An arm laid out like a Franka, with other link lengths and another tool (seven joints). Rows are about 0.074 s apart.
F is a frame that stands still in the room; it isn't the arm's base.
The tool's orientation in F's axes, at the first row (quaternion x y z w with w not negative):
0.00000 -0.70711 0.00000 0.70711
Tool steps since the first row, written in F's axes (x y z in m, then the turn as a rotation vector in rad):
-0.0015 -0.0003 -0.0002 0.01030 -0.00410 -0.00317
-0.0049 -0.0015 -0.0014 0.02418 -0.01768 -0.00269
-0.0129 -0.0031 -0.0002 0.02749 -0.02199 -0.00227
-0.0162 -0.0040 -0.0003 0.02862 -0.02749 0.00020
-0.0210 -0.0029 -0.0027 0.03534 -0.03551 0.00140
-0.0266 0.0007 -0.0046 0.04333 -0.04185 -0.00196
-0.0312 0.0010 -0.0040 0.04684 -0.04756 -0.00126
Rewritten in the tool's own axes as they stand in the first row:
-0.0002 -0.0003 0.0015 -0.00317 -0.00410 -0.01030
-0.0014 -0.0015 0.0049 -0.00269 -0.01768 -0.02418
-0.0002 -0.0031 0.0129 -0.00227 -0.02199 -0.02749
-0.0003 -0.0040 0.0162 0.00020 -0.02749 -0.02862
-0.0027 -0.0029 0.0210 0.00140 -0.03551 -0.03534
-0.0046 0.0007 0.0266 -0.00196 -0.04185 -0.04333
-0.0040 0.0010 0.0312 -0.00126 -0.04756 -0.04684

